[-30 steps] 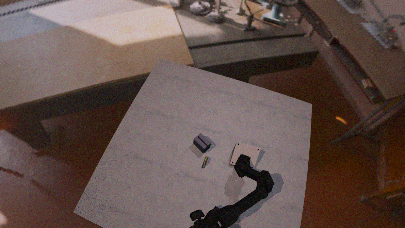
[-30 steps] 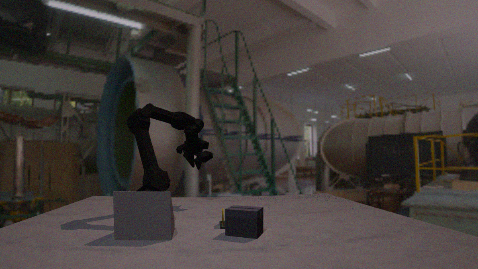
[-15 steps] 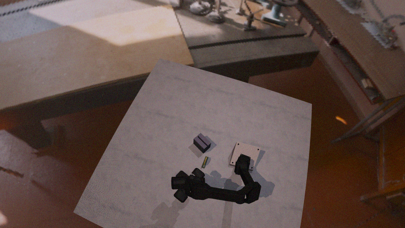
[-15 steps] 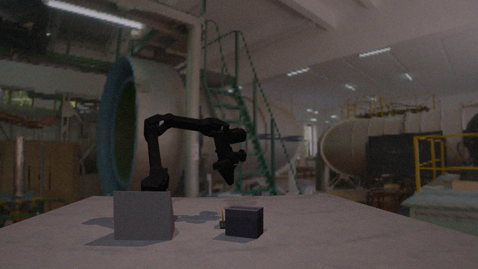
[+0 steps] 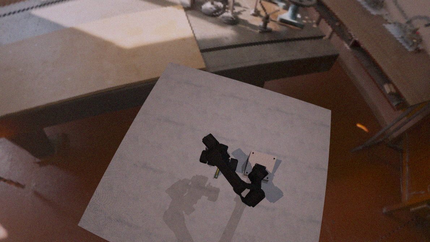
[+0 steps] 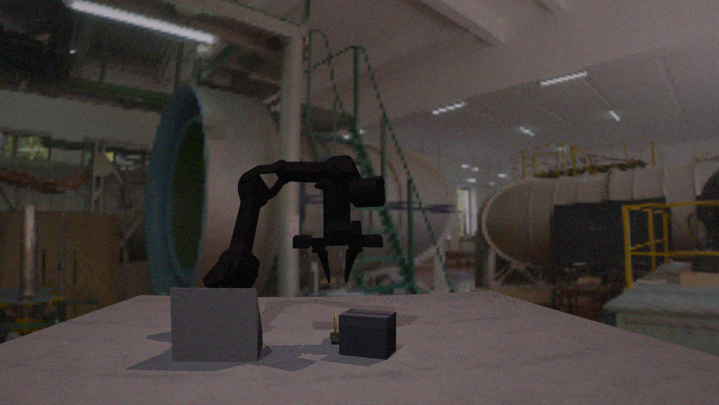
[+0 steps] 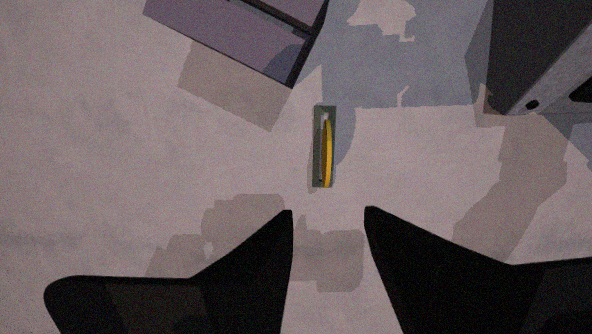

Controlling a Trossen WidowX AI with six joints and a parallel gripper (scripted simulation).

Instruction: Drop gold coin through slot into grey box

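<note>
Now: the coin 90 mm below my gripper tip, 10 mm to the right of it and 10 mm behind it.
</note>
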